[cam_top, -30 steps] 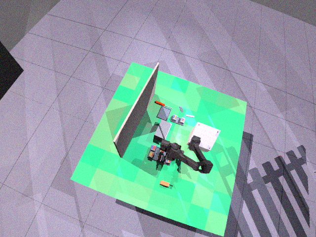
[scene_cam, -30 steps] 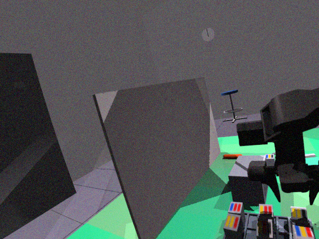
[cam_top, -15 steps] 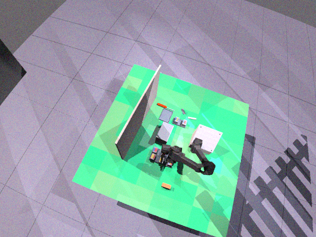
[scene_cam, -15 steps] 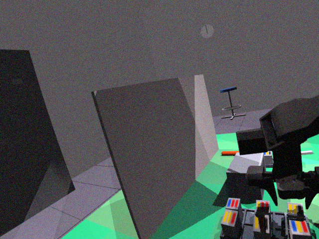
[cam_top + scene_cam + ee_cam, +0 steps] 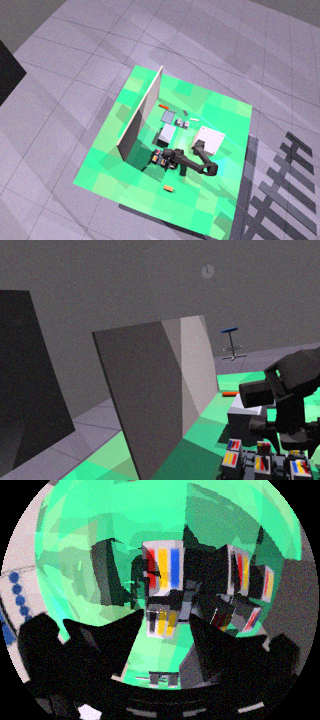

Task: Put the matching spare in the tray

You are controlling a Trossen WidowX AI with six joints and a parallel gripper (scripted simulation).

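Now: gripper tip 10 mm below the dark spare and 10 mm past it. The rest, counted from my gripper tip: orange block (240 mm to the left, 40 mm behind, 10 mm below); flat dark grey tray (360 mm to the right, 170 mm ahead, 30 mm below); white stick (430 mm to the right, 70 mm behind, 30 mm below).
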